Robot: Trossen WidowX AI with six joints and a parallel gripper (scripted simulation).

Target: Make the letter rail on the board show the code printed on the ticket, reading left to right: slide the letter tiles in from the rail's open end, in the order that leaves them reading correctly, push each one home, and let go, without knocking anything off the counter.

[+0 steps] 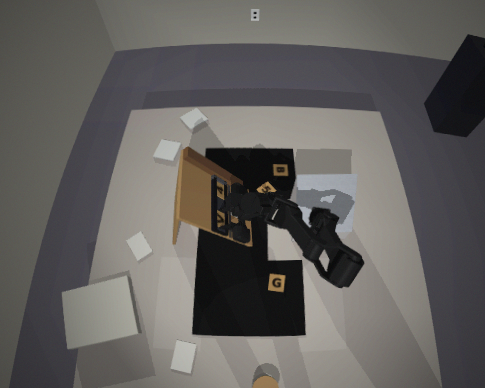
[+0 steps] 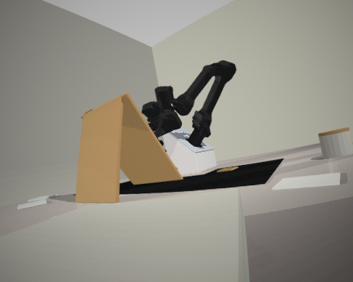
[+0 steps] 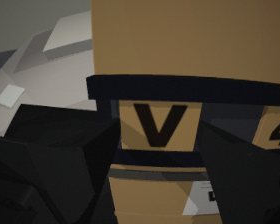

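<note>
My gripper tip is now 11 cm to the left of the tile marked 4 and 2 cm short of it. Also, from my gripper tip: black mat: 16 cm below, 13 cm behind, 4 cm to the right; then white ticket: 9 cm to the right, 8 cm below, 4 cm behind; then v tile: right at my gripper tip.
</note>
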